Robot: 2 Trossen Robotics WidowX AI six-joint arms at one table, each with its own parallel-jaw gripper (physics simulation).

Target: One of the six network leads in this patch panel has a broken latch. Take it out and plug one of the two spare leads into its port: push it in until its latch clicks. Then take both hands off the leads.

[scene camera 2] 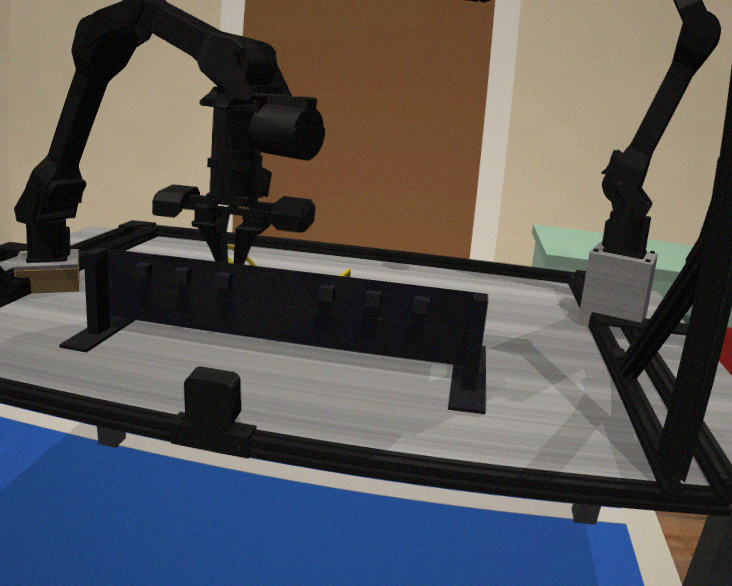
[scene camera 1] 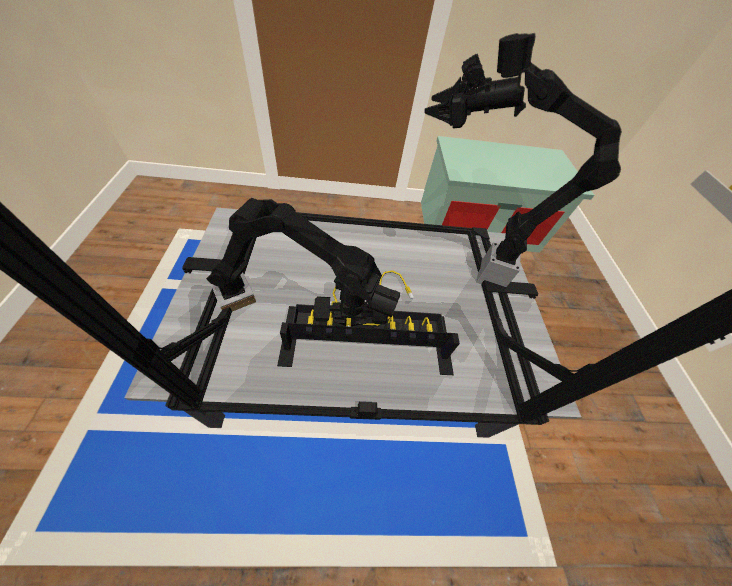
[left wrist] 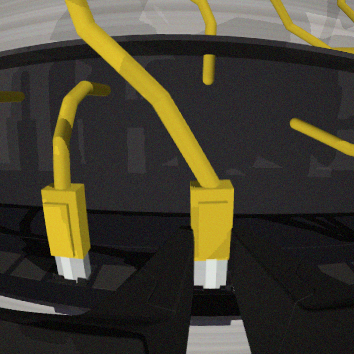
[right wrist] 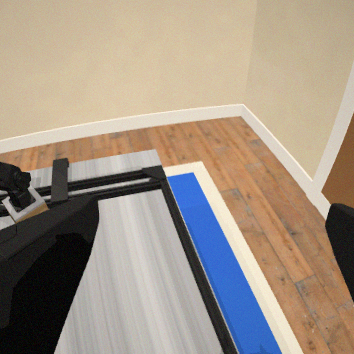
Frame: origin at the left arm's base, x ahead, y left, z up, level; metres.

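Seen in the pictures: left gripper, fingertip midpoint: (scene camera 2: 230, 276) (scene camera 1: 348, 324) (left wrist: 209, 236); right gripper, fingertip midpoint: (scene camera 1: 428, 104) (right wrist: 219, 212); left arm's base, origin of the base link: (scene camera 2: 47, 257) (scene camera 1: 231, 288) (right wrist: 21, 200); right arm's base, origin of the base link: (scene camera 2: 625, 252) (scene camera 1: 506, 255).
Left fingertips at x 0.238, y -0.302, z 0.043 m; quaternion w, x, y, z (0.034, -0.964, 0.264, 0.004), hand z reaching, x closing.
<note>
Offsets run from my left fingertips to a thing's top centre. "spot": to the spot under its first point.
The black patch panel {0.055 m ahead, 0.033 m right, 0.022 m up} (scene camera 1: 364, 336) (scene camera 2: 306, 314) stands across the middle of the table with yellow leads plugged in from above. My left gripper (scene camera 1: 358, 316) (scene camera 2: 229, 256) (left wrist: 209, 236) is down at the panel, shut on the yellow plug of one lead {0.002 m back, 0.004 m right, 0.009 m up} (left wrist: 211, 218). That plug stands upright with its white tip in a port. A neighbouring plug {spot: 0.037 m back, 0.032 m left, 0.008 m up} (left wrist: 64, 221) sits in the port to its left. More plugs (scene camera 1: 418, 323) sit to the right. A loose yellow lead {spot: 0.286 m ahead, 0.098 m left, 0.082 m down} (scene camera 1: 401, 281) lies behind the panel. My right gripper (scene camera 1: 436, 113) (right wrist: 219, 212) is open and empty, high above the table's far right.
A black frame (scene camera 1: 364, 409) (scene camera 2: 422, 465) runs around the grey table top, with a small black block (scene camera 2: 211, 395) on its front rail. A grey base block (scene camera 1: 497, 270) (scene camera 2: 618, 281) holds the right arm. A green cabinet (scene camera 1: 497, 174) stands behind it.
</note>
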